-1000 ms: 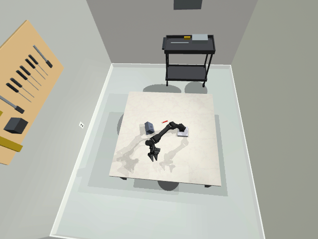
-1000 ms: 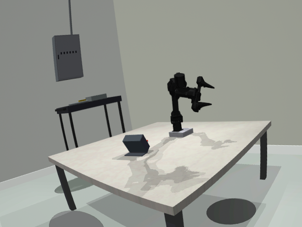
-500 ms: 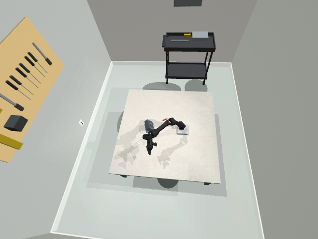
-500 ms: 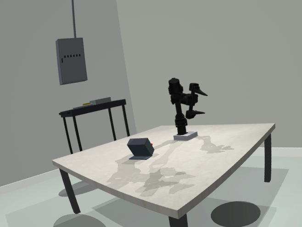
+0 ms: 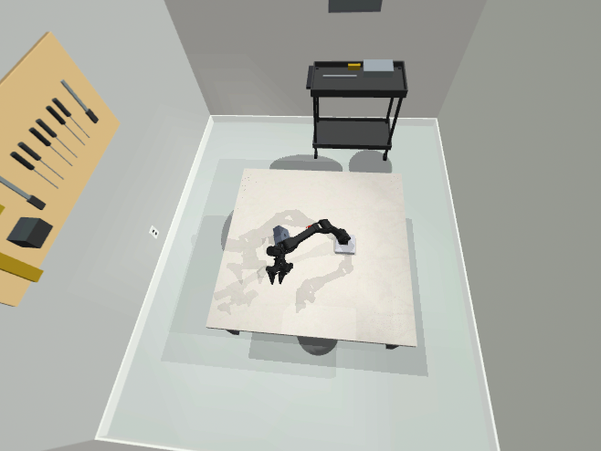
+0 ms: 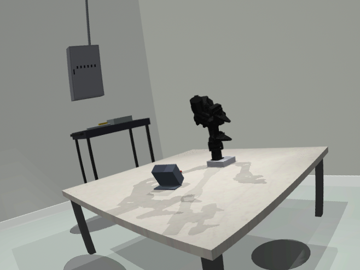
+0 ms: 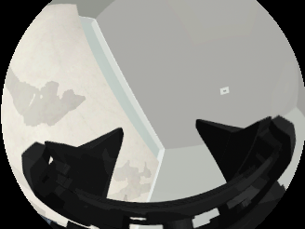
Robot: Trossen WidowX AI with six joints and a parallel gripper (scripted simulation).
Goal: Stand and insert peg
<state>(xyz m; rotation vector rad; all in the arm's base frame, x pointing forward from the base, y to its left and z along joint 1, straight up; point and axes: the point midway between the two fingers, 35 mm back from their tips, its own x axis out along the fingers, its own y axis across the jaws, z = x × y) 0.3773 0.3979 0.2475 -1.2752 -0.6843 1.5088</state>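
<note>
The red peg is 540 mm to the right of my gripper tip, 260 mm below it and 130 mm behind it. Round my gripper tip: sloped panel: 410 mm to the right, 210 mm below, 50 mm ahead.
</note>
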